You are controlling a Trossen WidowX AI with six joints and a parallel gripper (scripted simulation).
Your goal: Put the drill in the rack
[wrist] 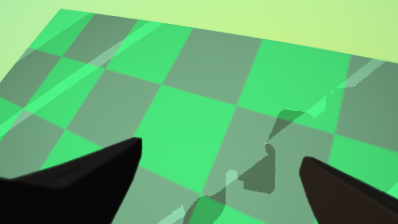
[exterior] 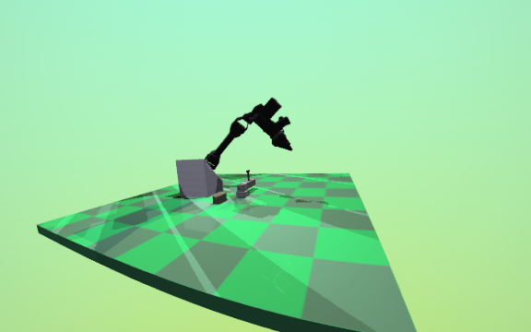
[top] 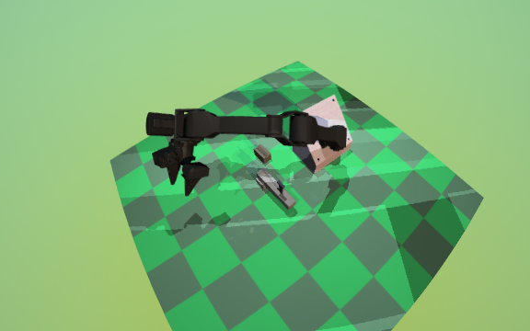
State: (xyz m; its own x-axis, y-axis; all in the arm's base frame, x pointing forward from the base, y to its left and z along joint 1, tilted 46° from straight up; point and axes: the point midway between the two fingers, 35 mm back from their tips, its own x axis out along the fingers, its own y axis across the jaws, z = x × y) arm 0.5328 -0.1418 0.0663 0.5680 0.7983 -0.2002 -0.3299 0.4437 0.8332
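Right now my gripper tip is 29 cm past the dark key, 15 cm above it and 10 cm to the right of it. The rest, counted from my gripper tip: drill (28 cm behind, 20 cm below, 5 cm to the left); rack (34 cm behind, 22 cm below, 11 cm to the right); long grey block (28 cm behind, 20 cm below, 7 cm to the left).
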